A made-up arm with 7 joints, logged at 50 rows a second.
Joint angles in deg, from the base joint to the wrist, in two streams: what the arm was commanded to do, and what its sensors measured. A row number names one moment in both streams.
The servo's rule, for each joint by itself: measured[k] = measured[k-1] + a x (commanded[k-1-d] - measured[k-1]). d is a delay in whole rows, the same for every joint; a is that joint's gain. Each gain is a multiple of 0.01, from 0.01 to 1. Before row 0 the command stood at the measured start. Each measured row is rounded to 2 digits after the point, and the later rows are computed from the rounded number. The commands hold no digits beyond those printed.
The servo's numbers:
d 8
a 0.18 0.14 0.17 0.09 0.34 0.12 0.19
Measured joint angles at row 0:
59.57 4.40 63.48 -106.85 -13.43 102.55 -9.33
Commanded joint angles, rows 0 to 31:
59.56 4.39 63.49 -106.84 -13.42 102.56 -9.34
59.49 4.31 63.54 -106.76 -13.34 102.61 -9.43
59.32 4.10 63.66 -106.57 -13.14 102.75 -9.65
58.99 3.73 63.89 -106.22 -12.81 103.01 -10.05
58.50 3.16 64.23 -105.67 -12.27 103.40 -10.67
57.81 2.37 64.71 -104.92 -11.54 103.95 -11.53
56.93 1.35 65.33 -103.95 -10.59 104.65 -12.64
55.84 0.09 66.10 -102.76 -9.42 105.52 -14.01
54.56 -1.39 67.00 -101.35 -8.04 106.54 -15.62
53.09 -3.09 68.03 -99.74 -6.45 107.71 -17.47
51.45 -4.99 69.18 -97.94 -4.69 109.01 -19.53
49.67 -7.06 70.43 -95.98 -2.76 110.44 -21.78
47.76 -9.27 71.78 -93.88 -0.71 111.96 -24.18
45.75 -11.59 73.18 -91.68 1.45 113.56 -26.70
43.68 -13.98 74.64 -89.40 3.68 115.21 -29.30
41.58 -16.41 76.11 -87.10 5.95 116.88 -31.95
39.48 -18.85 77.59 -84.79 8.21 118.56 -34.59
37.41 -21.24 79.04 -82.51 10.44 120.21 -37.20
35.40 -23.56 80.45 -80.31 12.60 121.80 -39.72
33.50 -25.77 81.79 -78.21 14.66 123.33 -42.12
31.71 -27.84 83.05 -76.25 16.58 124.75 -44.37
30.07 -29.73 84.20 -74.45 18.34 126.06 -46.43
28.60 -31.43 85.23 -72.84 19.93 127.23 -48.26
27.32 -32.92 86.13 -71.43 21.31 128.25 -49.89
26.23 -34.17 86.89 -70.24 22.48 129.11 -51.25
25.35 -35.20 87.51 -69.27 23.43 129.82 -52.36
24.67 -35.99 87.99 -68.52 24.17 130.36 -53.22
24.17 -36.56 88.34 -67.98 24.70 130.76 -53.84
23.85 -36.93 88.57 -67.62 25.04 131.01 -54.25
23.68 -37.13 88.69 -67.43 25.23 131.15 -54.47
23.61 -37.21 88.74 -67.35 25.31 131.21 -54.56
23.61 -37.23 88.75 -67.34 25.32 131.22 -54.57
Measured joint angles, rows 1 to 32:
59.57 4.40 63.48 -106.85 -13.43 102.55 -9.33
59.57 4.40 63.48 -106.85 -13.43 102.55 -9.33
59.57 4.40 63.48 -106.85 -13.43 102.55 -9.33
59.57 4.40 63.48 -106.85 -13.43 102.55 -9.33
59.57 4.40 63.48 -106.85 -13.43 102.55 -9.33
59.57 4.40 63.48 -106.85 -13.43 102.55 -9.33
59.57 4.40 63.48 -106.85 -13.43 102.55 -9.33
59.57 4.40 63.48 -106.85 -13.43 102.55 -9.33
59.57 4.40 63.48 -106.85 -13.43 102.55 -9.33
59.56 4.39 63.49 -106.84 -13.40 102.56 -9.35
59.52 4.35 63.52 -106.82 -13.31 102.58 -9.41
59.42 4.26 63.58 -106.77 -13.14 102.63 -9.53
59.25 4.11 63.69 -106.67 -12.84 102.72 -9.75
58.99 3.87 63.86 -106.51 -12.40 102.87 -10.09
58.62 3.52 64.11 -106.28 -11.78 103.08 -10.57
58.12 3.04 64.45 -105.96 -10.98 103.37 -11.22
57.48 2.42 64.88 -105.55 -9.98 103.75 -12.06
56.69 1.65 65.42 -105.03 -8.78 104.23 -13.09
55.75 0.72 66.06 -104.39 -7.39 104.80 -14.31
54.66 -0.37 66.80 -103.63 -5.82 105.48 -15.73
53.42 -1.62 67.65 -102.75 -4.08 106.26 -17.34
52.04 -3.02 68.59 -101.75 -2.20 107.14 -19.12
50.54 -4.55 69.62 -100.64 -0.20 108.11 -21.05
48.93 -6.21 70.72 -99.42 1.89 109.16 -23.12
47.23 -7.98 71.89 -98.10 4.04 110.29 -25.30
45.46 -9.84 73.11 -96.70 6.22 111.48 -27.56
43.65 -11.76 74.36 -95.22 8.39 112.72 -29.87
41.82 -13.72 75.62 -93.69 10.52 113.99 -32.20
40.00 -15.70 76.88 -92.12 12.58 115.28 -34.51
38.21 -17.66 78.12 -90.53 14.54 116.57 -36.77
36.48 -19.59 79.33 -88.94 16.37 117.85 -38.95
34.83 -21.46 80.49 -87.36 18.05 119.10 -41.03

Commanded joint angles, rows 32 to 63:
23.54 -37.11 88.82 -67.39 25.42 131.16 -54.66
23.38 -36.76 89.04 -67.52 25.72 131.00 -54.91
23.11 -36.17 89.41 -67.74 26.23 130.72 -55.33
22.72 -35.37 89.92 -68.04 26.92 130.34 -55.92
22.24 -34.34 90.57 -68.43 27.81 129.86 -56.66
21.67 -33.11 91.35 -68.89 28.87 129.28 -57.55
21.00 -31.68 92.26 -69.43 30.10 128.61 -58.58
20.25 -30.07 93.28 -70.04 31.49 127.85 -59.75
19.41 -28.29 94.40 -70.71 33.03 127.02 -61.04
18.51 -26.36 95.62 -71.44 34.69 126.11 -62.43
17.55 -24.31 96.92 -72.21 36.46 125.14 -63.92
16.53 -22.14 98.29 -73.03 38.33 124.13 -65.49
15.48 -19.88 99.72 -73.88 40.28 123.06 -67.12
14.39 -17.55 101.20 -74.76 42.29 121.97 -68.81
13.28 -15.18 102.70 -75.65 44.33 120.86 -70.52
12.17 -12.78 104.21 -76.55 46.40 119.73 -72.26
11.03 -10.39 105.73 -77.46 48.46 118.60 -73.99
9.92 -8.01 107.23 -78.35 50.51 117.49 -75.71
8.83 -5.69 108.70 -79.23 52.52 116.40 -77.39
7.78 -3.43 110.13 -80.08 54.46 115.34 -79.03
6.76 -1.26 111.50 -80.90 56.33 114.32 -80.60
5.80 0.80 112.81 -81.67 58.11 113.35 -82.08
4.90 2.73 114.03 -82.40 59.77 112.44 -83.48
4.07 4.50 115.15 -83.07 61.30 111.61 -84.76
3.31 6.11 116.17 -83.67 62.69 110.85 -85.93
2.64 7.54 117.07 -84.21 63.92 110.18 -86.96
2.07 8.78 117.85 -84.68 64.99 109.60 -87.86
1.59 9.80 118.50 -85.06 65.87 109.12 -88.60
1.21 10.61 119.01 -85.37 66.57 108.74 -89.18
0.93 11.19 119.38 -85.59 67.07 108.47 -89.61
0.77 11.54 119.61 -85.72 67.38 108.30 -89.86
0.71 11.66 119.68 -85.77 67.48 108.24 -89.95
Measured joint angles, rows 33 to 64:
33.28 -23.24 81.58 -85.82 19.56 120.30 -42.97
31.85 -24.91 82.59 -84.33 20.88 121.44 -44.75
30.56 -26.46 83.51 -82.91 22.00 122.51 -46.36
29.41 -27.87 84.33 -81.57 22.92 123.50 -47.78
28.41 -29.14 85.05 -80.31 23.64 124.40 -49.01
27.56 -30.26 85.67 -79.15 24.18 125.21 -50.05
26.85 -31.23 86.19 -78.09 24.56 125.93 -50.91
26.27 -32.07 86.63 -77.12 24.82 126.56 -51.61
25.78 -32.78 87.00 -76.24 25.02 127.11 -52.19
25.35 -33.34 87.35 -75.46 25.26 127.58 -52.71
24.95 -33.74 87.70 -74.77 25.59 127.96 -53.21
24.55 -33.97 88.08 -74.16 26.04 128.25 -53.72
24.13 -34.02 88.50 -73.64 26.64 128.44 -54.28
23.69 -33.89 88.98 -73.21 27.40 128.54 -54.90
23.21 -33.58 89.54 -72.87 28.32 128.55 -55.60
22.68 -33.09 90.18 -72.62 29.40 128.47 -56.39
22.09 -32.42 90.90 -72.45 30.63 128.30 -57.27
21.45 -31.57 91.70 -72.36 32.01 128.04 -58.25
20.75 -30.55 92.59 -72.35 33.52 127.69 -59.33
19.99 -29.37 93.56 -72.41 35.16 127.26 -60.50
19.18 -28.04 94.61 -72.54 36.90 126.76 -61.76
18.32 -26.57 95.73 -72.74 38.73 126.19 -63.10
17.41 -24.98 96.91 -73.00 40.63 125.55 -64.51
16.47 -23.27 98.15 -73.32 42.59 124.85 -65.98
15.49 -21.47 99.44 -73.69 44.59 124.10 -67.50
14.49 -19.59 100.76 -74.11 46.60 123.31 -69.06
13.47 -17.64 102.11 -74.57 48.61 122.48 -70.64
12.45 -15.65 103.47 -75.07 50.60 121.62 -72.23
11.43 -13.64 104.84 -75.59 52.55 120.74 -73.82
10.42 -11.62 106.19 -76.14 54.44 119.85 -75.39
9.43 -9.61 107.52 -76.70 56.25 118.96 -76.93
8.47 -7.63 108.82 -77.27 57.97 118.08 -78.42

